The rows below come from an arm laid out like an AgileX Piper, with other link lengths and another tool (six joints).
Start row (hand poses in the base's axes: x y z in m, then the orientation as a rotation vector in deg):
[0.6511, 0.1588, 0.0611, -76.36, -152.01, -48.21]
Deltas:
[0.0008, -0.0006, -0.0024, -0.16, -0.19, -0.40]
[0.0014, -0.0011, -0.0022, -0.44, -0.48, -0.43]
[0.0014, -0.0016, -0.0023, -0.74, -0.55, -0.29]
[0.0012, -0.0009, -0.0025, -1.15, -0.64, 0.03]
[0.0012, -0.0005, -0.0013, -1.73, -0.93, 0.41]
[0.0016, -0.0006, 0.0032, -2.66, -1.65, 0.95]
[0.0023, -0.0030, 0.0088, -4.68, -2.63, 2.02]
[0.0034, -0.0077, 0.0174, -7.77, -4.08, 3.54]
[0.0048, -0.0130, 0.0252, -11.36, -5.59, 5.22]
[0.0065, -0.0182, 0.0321, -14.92, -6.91, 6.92]
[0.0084, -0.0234, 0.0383, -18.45, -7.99, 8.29]
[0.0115, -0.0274, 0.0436, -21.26, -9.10, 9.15]
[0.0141, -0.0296, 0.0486, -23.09, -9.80, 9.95]
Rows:
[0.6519, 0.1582, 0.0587, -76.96, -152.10, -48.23]
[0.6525, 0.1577, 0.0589, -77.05, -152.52, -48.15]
[0.6525, 0.1572, 0.0588, -76.91, -152.87, -47.83]
[0.6523, 0.1579, 0.0586, -76.53, -153.39, -47.37]
[0.6523, 0.1583, 0.0598, -76.08, -154.23, -46.87]
[0.6527, 0.1582, 0.0643, -75.43, -155.72, -46.30]
[0.6534, 0.1558, 0.0699, 73.74, 157.51, 44.24]
[0.6545, 0.1511, 0.0785, 70.21, 157.70, 40.42]
[0.6559, 0.1458, 0.0863, 66.36, 157.77, 35.95]
[0.6576, 0.1406, 0.0932, 62.65, 157.82, 31.51]
[0.6595, 0.1354, 0.0994, 59.53, 157.60, 27.06]
[0.6626, 0.1314, 0.1047, 57.15, 156.95, 23.70]
[0.6652, 0.1292, 0.1097, 55.33, 156.67, 21.51]

